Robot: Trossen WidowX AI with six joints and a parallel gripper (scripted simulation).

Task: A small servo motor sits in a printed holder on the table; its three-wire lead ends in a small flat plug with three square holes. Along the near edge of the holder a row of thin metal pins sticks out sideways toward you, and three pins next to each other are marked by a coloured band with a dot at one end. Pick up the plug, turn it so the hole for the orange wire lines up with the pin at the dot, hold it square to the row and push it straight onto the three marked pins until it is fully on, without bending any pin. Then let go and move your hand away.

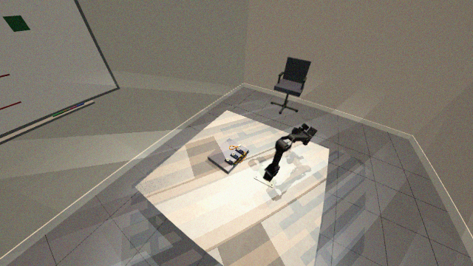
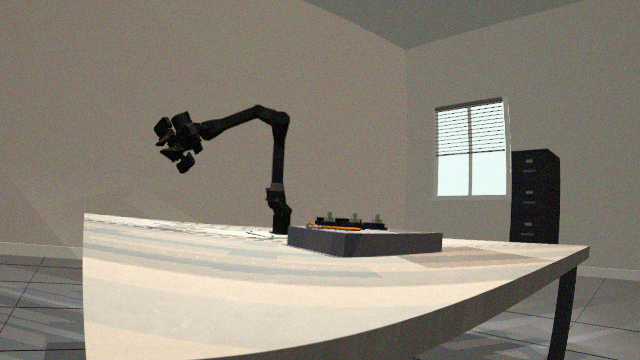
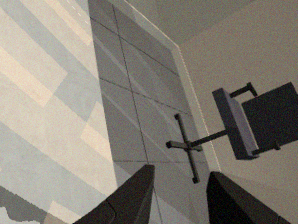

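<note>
Right now the yellow band is 440 mm to the left of my gripper tip, 260 mm ahead of it and 160 mm below it. Round my gripper tip: grey holder 480 mm to the left, 420 mm ahead, 210 mm below; then dark servo 470 mm to the left, 310 mm ahead, 190 mm below.
</note>
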